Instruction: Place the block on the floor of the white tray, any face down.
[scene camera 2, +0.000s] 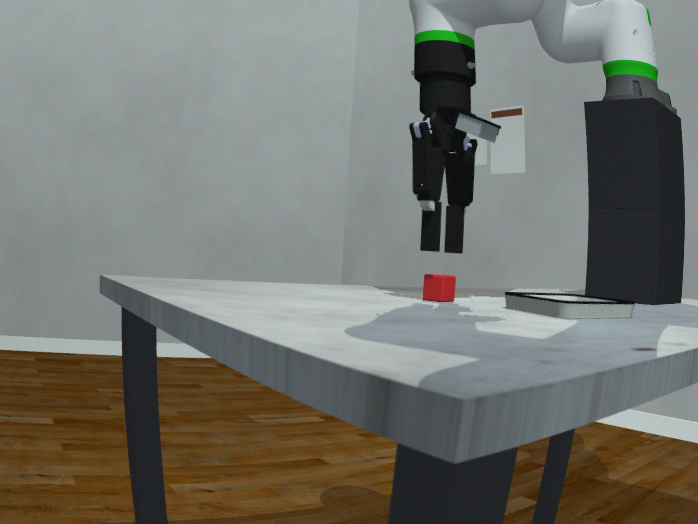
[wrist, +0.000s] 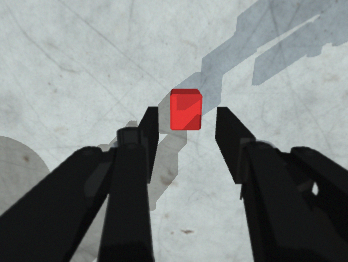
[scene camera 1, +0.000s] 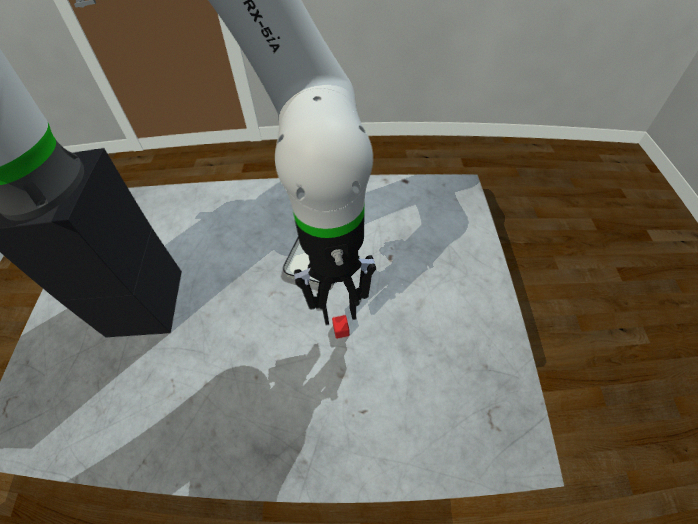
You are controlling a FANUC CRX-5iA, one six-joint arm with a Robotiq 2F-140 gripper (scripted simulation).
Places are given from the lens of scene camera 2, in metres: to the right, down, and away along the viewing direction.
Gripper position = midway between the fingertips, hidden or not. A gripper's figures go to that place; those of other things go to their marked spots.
my gripper (scene camera 2: 441, 252): 0.12, -0.01, 0.89
red block (scene camera 2: 441, 288): 0.12, 0.04, 0.87
white tray (scene camera 2: 578, 306): 0.25, 0.05, 0.66
The marked spots on the white tray and the red block are 0.25 m apart.
